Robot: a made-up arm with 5 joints.
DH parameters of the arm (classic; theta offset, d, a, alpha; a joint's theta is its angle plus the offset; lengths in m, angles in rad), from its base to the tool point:
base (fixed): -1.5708 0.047 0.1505 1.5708
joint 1: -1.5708 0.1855 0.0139 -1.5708
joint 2: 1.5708 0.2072 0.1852 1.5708
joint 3: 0 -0.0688 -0.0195 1.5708
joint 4: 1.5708 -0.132 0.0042 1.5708
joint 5: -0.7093 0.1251 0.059 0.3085
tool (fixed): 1.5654 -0.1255 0 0
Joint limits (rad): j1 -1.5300..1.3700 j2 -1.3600..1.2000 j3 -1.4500..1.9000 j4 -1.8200..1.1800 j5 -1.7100..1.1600
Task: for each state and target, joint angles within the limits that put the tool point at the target. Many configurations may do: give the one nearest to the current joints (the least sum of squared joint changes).
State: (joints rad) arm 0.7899 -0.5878 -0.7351 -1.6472 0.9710
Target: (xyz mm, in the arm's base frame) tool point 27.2 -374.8 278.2
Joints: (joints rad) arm 1.3700 -0.9295 -0.4133 -1.5800 0.8342
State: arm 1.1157 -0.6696 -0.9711 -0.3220 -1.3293
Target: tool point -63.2 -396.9 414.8
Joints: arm 1.3700 -1.2134 -0.0687 -0.2354 -1.3562
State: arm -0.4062 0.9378 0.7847 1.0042 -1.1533
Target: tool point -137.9 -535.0 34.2
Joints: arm -0.2043 0.5068 0.3577 0.8837 -1.0779
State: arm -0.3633 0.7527 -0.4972 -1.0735 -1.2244
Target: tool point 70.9 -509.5 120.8
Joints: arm -0.4840 0.6362 -0.9812 -1.0311 -0.6460
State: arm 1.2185 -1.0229 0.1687 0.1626 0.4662
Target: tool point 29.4 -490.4 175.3
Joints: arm 0.8056 -0.5778 -0.5219 -0.2297 0.0090
